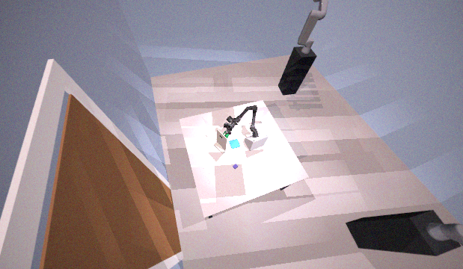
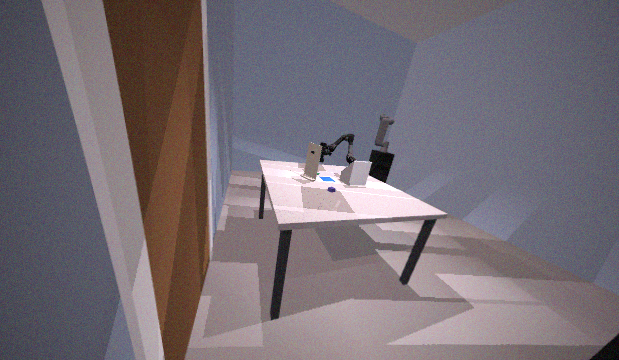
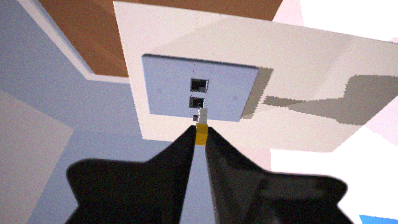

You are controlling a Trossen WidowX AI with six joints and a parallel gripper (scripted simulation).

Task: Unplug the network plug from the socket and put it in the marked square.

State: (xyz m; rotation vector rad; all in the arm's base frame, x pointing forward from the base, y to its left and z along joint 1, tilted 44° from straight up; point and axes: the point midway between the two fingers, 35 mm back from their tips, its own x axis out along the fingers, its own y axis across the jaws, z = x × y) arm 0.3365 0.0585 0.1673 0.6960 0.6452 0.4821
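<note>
The blue square lies 130 mm behind my gripper tip, 30 mm to the left of it and 240 mm below it. Round my gripper tip: network plug 10 mm ahead; beige panel 60 mm ahead, 30 mm to the left, 90 mm below.
</note>
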